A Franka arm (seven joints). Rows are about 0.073 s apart.
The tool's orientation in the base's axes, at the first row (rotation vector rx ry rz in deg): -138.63, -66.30, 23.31
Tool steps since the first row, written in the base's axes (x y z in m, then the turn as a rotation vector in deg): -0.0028, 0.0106, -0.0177, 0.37, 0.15, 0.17; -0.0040, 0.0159, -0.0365, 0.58, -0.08, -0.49; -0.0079, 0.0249, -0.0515, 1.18, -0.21, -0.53; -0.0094, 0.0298, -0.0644, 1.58, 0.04, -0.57; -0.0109, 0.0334, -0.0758, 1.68, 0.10, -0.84; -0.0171, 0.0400, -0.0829, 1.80, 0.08, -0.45; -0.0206, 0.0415, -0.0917, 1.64, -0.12, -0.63; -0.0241, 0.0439, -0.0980, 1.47, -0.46, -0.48; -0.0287, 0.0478, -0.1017, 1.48, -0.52, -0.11; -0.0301, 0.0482, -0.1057, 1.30, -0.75, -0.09
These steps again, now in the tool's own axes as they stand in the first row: 0.0080, 0.0009, 0.0192, 0.33, 0.08, -0.27; 0.0130, 0.0064, 0.0373, 0.33, 0.67, 0.15; 0.0188, 0.0062, 0.0542, 0.60, 1.16, -0.10; 0.0228, 0.0088, 0.0673, 1.04, 1.31, -0.18; 0.0256, 0.0114, 0.0787, 1.17, 1.47, 0.03; 0.0276, 0.0070, 0.0892, 1.20, 1.37, -0.37; 0.0273, 0.0082, 0.0987, 0.95, 1.47, -0.19; 0.0276, 0.0076, 0.1063, 0.57, 1.47, -0.33; 0.0281, 0.0042, 0.1124, 0.50, 1.33, -0.67; 0.0279, 0.0050, 0.1166, 0.21, 1.33, -0.67
